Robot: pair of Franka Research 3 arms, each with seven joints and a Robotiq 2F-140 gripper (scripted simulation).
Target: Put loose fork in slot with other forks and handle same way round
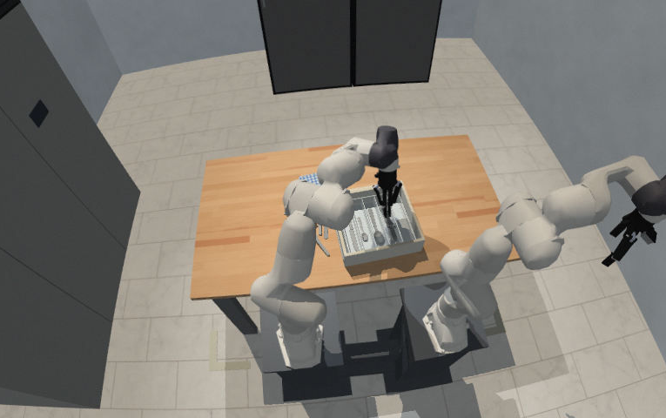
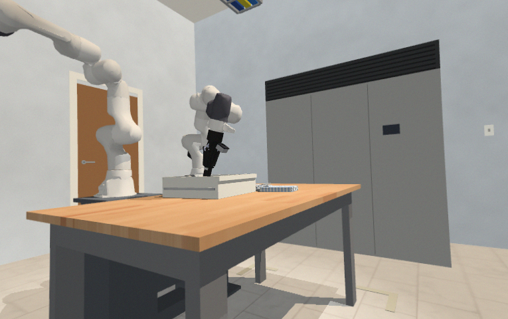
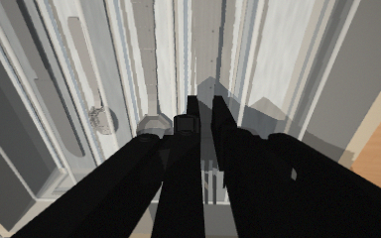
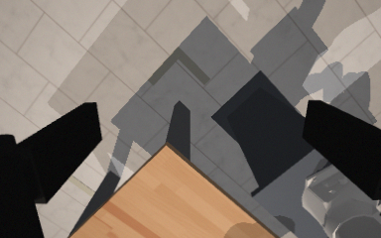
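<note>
The cutlery tray is 7 cm below my left hand, 5 cm to the left of it and 2 cm behind it. The rest, counted from my left hand: knife: 16 cm to the left, 9 cm below, 2 cm behind.
</note>
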